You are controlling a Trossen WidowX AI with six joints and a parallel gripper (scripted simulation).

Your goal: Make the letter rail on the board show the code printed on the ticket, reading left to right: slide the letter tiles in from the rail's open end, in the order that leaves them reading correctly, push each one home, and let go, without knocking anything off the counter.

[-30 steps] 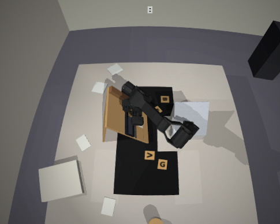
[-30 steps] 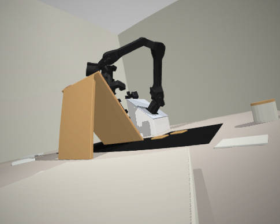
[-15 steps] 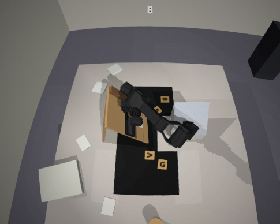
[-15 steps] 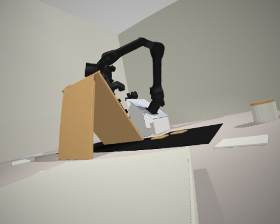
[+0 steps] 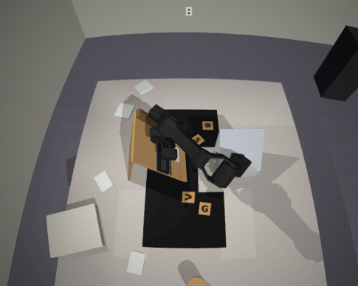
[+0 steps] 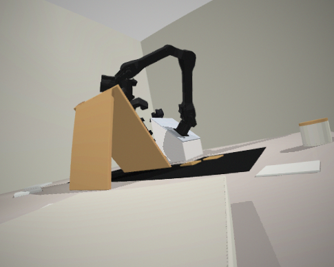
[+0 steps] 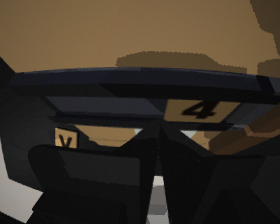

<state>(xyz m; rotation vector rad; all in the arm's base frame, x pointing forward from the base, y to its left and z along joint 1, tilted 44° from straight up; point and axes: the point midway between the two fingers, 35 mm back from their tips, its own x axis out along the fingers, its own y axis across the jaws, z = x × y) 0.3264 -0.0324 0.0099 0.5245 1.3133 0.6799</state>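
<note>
Now: the tile marked 4 20 mm ahead of my gripper tip, 30 mm to the right of it and 10 mm below it. Also, from my gripper tip: black mat (130 mm behind, 30 mm to the left, 170 mm below); then white ticket (30 mm behind, 20 mm to the right, 90 mm below); then tile marked 5 (140 mm behind, 140 mm to the right, 160 mm below).
</note>
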